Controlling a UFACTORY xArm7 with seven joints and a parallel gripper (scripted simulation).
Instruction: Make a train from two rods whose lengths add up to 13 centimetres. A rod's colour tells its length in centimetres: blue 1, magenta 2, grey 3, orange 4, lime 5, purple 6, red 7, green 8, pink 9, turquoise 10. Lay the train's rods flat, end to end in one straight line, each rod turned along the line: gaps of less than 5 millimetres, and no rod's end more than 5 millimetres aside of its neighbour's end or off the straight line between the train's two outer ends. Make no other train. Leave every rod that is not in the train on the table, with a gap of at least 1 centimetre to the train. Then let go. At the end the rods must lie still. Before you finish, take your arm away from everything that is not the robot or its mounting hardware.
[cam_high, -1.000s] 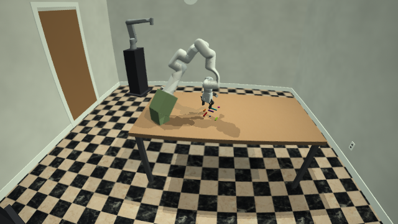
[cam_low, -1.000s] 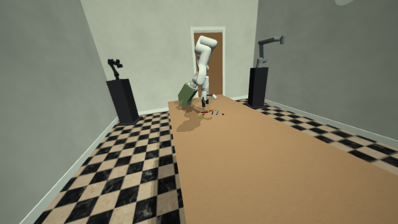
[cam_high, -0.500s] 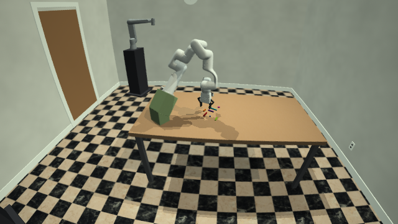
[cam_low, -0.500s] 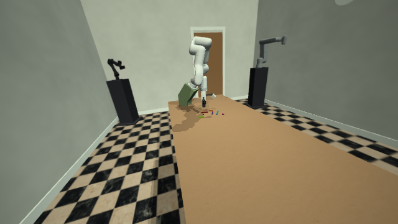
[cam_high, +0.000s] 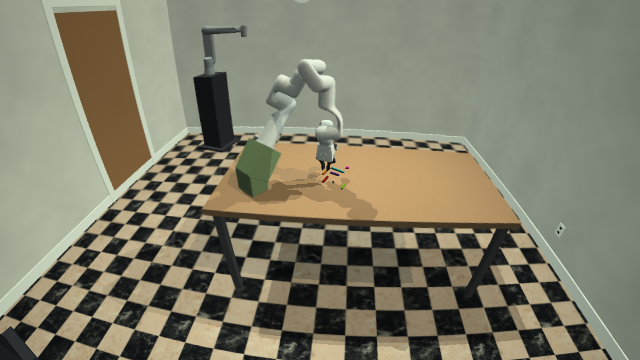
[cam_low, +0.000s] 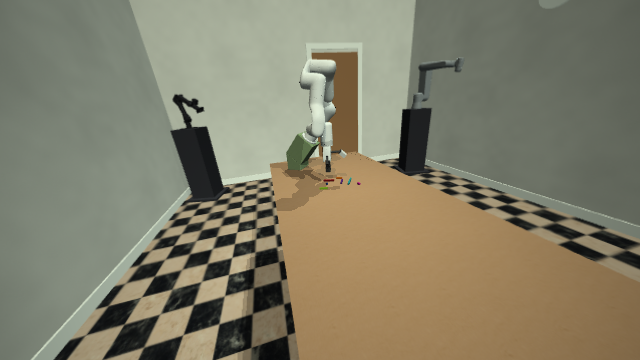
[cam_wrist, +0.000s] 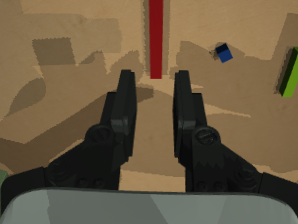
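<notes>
Right now my hand is 8 cm above the red rod. The rest, counted from my hand: orange rod 8 cm below, 7 cm to the left, 3 cm behind; small blue rod 8 cm below, 6 cm ahead, 2 cm to the right; purple rod 8 cm to the left, 8 cm below, 3 cm ahead.
</notes>
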